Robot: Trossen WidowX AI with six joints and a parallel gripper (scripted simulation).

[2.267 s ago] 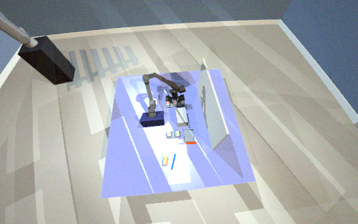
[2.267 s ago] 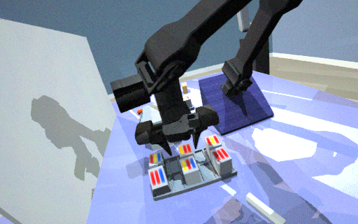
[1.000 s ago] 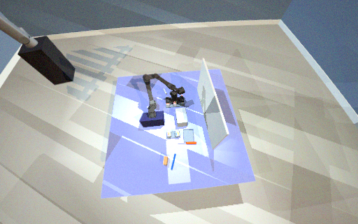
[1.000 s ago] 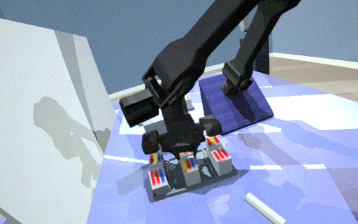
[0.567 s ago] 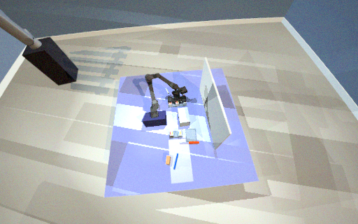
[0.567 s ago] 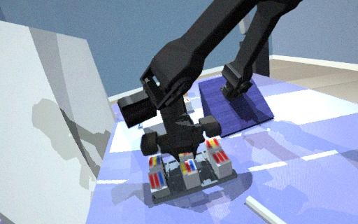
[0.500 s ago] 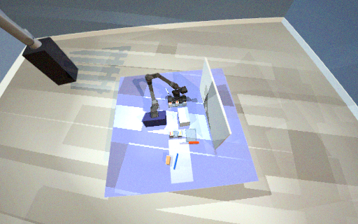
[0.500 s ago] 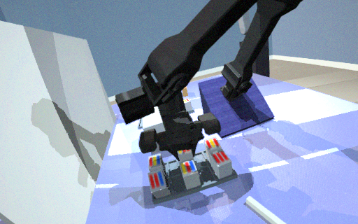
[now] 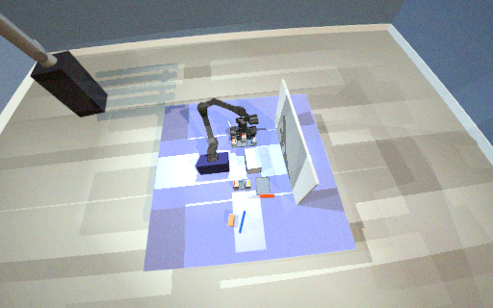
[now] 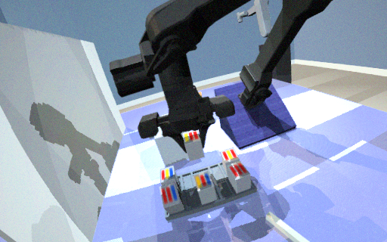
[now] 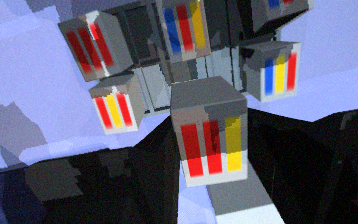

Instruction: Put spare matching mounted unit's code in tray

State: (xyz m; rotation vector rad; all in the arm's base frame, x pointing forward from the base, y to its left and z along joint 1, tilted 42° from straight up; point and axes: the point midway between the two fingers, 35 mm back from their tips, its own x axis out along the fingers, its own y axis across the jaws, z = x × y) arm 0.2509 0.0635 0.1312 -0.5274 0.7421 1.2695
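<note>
My gripper tip is now 37 cm to the left of the flat grey tray, 9 cm above it and 4 cm short of it. Round my gripper tip: tall white board 26 cm ahead, 21 cm to the right, 13 cm above; grey spare block 2 cm above; mounted unit 18 cm to the right, 4 cm below, 2 cm ahead.
</note>
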